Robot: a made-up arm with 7 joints. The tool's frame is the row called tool. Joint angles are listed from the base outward.
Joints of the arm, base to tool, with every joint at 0 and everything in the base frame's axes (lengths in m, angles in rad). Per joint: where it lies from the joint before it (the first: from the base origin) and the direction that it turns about. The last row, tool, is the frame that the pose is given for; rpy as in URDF.
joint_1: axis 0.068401 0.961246 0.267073 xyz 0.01 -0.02 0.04
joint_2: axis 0.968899 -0.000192 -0.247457 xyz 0 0.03 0.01
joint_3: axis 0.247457 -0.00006 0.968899 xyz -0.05 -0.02 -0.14
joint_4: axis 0.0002 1 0.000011 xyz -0.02 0.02 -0.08
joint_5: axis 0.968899 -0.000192 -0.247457 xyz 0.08 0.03 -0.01
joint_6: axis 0.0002 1 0.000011 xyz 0.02 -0.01 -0.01
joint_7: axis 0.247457 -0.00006 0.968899 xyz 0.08 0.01 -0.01
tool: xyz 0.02 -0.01 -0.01 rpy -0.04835 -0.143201 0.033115
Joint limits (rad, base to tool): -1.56..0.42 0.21..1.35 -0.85..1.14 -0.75..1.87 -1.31..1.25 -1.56..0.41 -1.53..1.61
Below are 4 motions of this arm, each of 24 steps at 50 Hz.
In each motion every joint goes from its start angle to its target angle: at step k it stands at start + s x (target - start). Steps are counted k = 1, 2, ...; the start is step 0. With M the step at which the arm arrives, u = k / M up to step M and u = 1 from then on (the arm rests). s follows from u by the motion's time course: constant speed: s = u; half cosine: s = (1 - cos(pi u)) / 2; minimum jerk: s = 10 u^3 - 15 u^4 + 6 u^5.
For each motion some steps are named. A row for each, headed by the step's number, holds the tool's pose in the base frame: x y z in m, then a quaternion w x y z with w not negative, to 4 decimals.
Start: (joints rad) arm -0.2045 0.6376 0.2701 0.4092 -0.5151 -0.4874 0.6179
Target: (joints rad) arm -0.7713 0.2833 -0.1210 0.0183 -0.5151 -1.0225 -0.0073
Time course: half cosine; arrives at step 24
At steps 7, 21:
7: 0.1964 0.2007 -0.0898 0.8409 0.0277 -0.4100 0.3522
21: 0.2145 0.0588 0.0043 0.6155 -0.2156 -0.7557 -0.0598

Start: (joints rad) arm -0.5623 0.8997 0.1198 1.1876 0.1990 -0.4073 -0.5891
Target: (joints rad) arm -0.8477 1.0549 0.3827 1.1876 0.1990 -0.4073 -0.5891
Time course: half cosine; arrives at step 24
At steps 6, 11, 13, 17, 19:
6: 0.2156 0.3013 -0.1258 0.9314 0.3197 0.1052 -0.1386
11: 0.2265 0.3111 -0.0925 0.9374 0.3311 0.0438 -0.0983
13: 0.2299 0.3152 -0.0773 0.9387 0.3349 0.0154 -0.0800
17: 0.2338 0.3223 -0.0498 0.9387 0.3396 -0.0373 -0.0465
19: 0.2344 0.3249 -0.0393 0.9378 0.3406 -0.0578 -0.0336

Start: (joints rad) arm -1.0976 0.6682 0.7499 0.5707 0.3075 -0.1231 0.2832
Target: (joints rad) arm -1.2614 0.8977 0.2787 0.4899 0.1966 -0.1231 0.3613
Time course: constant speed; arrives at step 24
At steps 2, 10, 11, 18, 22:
2: 0.2746 0.2559 0.0314 0.7512 0.2178 -0.4511 0.4299
10: 0.2801 0.2442 0.0727 0.7292 0.2544 -0.5000 0.3920
11: 0.2806 0.2425 0.0775 0.7262 0.2589 -0.5056 0.3872
18: 0.2827 0.2296 0.1090 0.7050 0.2910 -0.5414 0.3536
22: 0.2831 0.2216 0.1250 0.6926 0.3094 -0.5592 0.3345

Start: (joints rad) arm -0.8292 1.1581 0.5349 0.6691 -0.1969 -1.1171 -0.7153
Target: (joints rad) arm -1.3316 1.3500 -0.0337 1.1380 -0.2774 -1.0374 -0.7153
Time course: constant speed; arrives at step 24
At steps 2, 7, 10, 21, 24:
2: 0.1638 0.2473 0.1124 0.6066 0.5311 -0.5696 -0.1599
7: 0.1796 0.2507 0.1259 0.6244 0.5235 -0.5563 -0.1634
10: 0.1875 0.2530 0.1342 0.6351 0.5211 -0.5464 -0.1632
21: 0.2056 0.2647 0.1650 0.6745 0.5228 -0.5009 -0.1443
24: 0.2073 0.2691 0.1732 0.6852 0.5252 -0.4867 -0.1336

